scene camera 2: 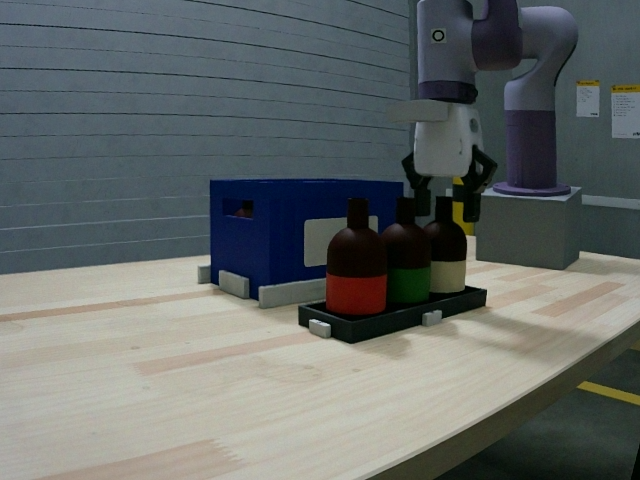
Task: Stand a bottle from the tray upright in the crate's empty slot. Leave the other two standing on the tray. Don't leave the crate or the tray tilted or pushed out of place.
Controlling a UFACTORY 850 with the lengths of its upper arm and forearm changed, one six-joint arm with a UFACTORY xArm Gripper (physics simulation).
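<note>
Three dark brown bottles stand upright in a row on the black tray (390, 321): one with a red label (356, 289) at the near end, one with a green label (408, 281) in the middle, one with a cream label (447, 273) at the far end. My gripper (447, 206) is open and points down, its fingers on either side of the neck of the cream-labelled bottle, with gaps visible. The blue crate (240, 248) stands level behind the tray; its slots are hidden by its walls, and a bit of something reddish-brown shows through its handle hole.
Low grey blocks (234, 283) (292, 292) stand against the crate's base, and small light blocks (320, 328) (432, 317) against the tray. The arm's grey pedestal (527, 227) is at the back right. The table's front edge runs along the lower right.
</note>
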